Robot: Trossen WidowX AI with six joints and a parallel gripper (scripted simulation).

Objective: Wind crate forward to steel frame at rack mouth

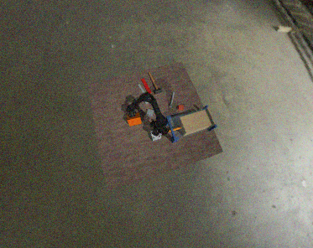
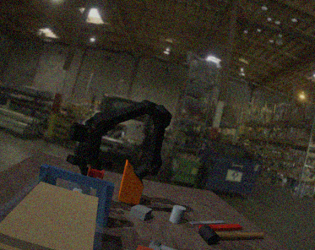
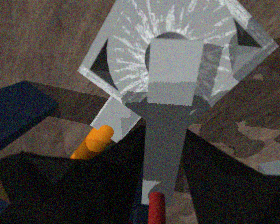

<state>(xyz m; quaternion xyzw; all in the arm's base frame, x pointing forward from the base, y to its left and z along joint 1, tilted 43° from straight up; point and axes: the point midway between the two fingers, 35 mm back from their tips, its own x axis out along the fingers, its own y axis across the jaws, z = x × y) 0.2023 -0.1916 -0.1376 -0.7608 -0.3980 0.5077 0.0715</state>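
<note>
Now: the red knob 50 mm above my gripper tip, 40 mm ahead of it and 30 mm to the left of it. From my gripper tip the other things lie so: blue steel frame 120 mm ahead, 40 mm to the right, 10 mm above; then winch 70 mm below, 60 mm behind, 30 mm to the right; then winch handle 20 mm above, 10 mm to the left, 10 mm ahead.
</note>
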